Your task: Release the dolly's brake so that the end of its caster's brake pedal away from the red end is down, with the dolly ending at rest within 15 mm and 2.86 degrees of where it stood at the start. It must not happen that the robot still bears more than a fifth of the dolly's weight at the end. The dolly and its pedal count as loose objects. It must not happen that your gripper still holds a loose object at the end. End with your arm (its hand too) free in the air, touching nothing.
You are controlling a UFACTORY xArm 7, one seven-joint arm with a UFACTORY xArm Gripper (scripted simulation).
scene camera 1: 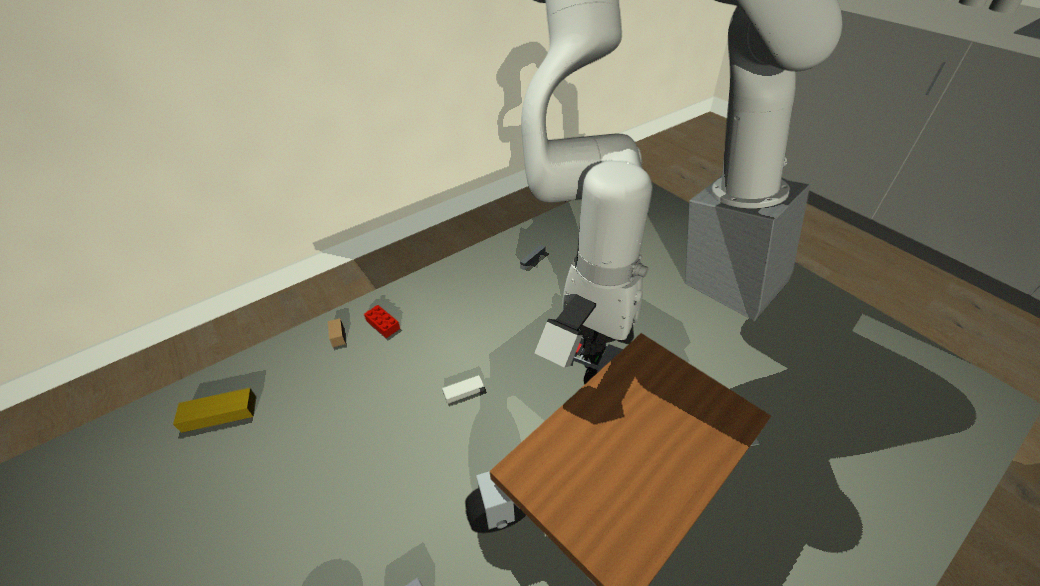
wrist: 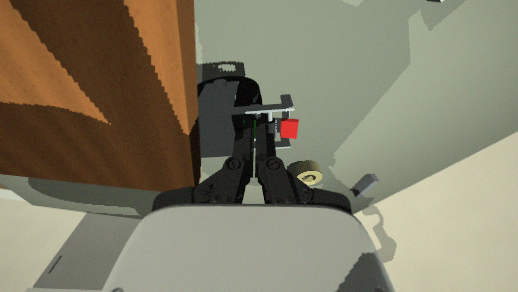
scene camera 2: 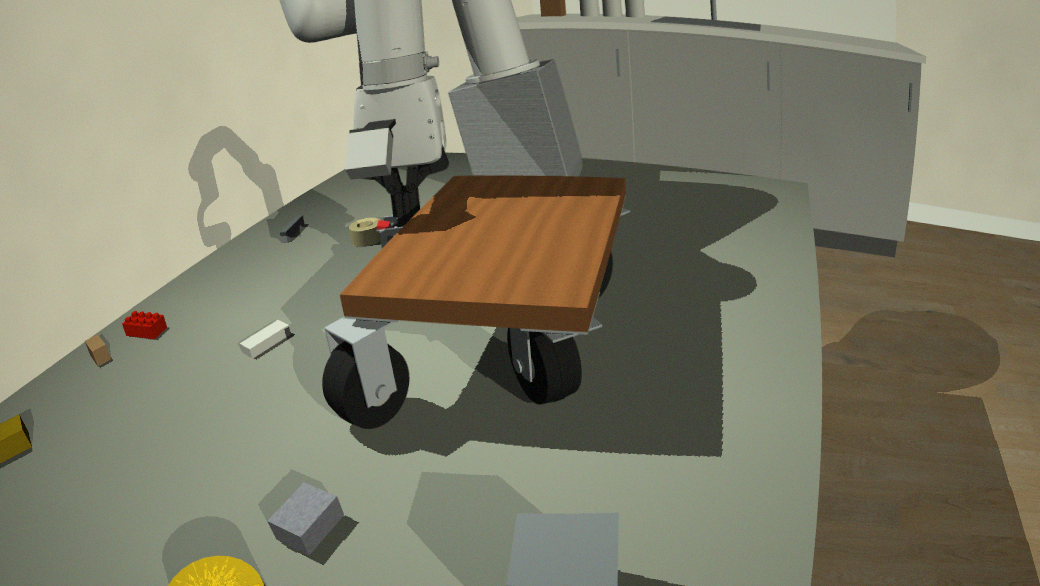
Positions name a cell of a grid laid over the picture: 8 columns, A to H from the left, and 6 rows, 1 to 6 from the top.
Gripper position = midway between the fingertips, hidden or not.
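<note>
Through scene camera 2 I see a red brick (scene camera 2: B4) and a white block (scene camera 2: C4), together with my gripper (scene camera 2: D3). Scene camera 1 gives me the gripper (scene camera 1: E4) again. In the wrist view I find the gripper (wrist: D3), while the red brick is out of frame in the wrist view.
</note>
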